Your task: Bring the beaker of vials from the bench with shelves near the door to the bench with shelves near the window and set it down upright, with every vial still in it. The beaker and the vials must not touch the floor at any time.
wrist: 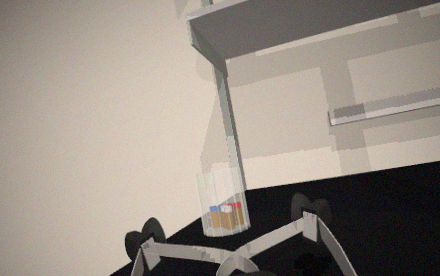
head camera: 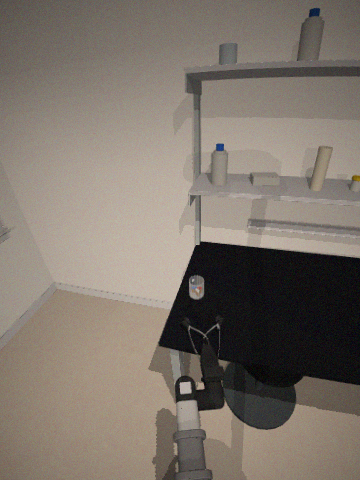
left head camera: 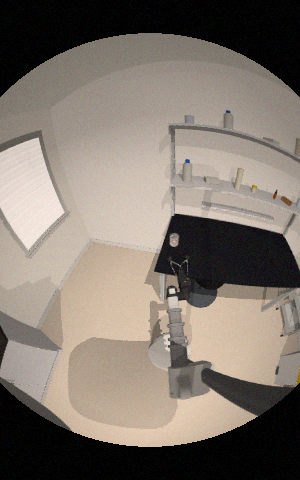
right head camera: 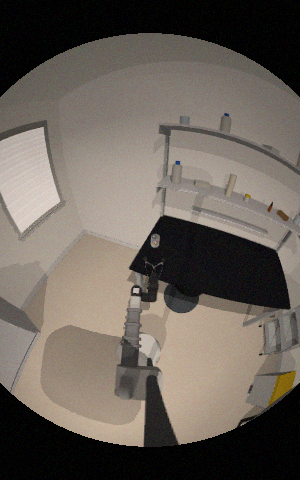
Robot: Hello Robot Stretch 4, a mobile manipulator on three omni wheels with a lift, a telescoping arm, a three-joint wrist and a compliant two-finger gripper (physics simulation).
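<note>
The clear beaker (head camera: 196,288) (left head camera: 174,240) (right head camera: 155,241) (wrist: 223,205) stands upright on the black top of the bench with shelves (head camera: 280,305) (left head camera: 235,255) (right head camera: 215,265) (wrist: 390,215), near its left edge. In the wrist view several vials (wrist: 227,217) with brown bodies and blue, white and red caps are inside it, at its bottom. My gripper (head camera: 203,321) (left head camera: 179,260) (right head camera: 154,262) (wrist: 227,222) is open and empty, its fingertips spread wide. It is over the front left part of the bench top, in front of the beaker and apart from it.
A dark round stool (head camera: 260,395) (left head camera: 201,295) (right head camera: 181,298) is at the bench's front edge, right of my arm. Shelves (head camera: 240,188) with bottles and small items are above the bench's back. A window (left head camera: 32,195) (right head camera: 30,180) is in the left wall. A grey cabinet (left head camera: 30,360) (right head camera: 15,345) stands at lower left.
</note>
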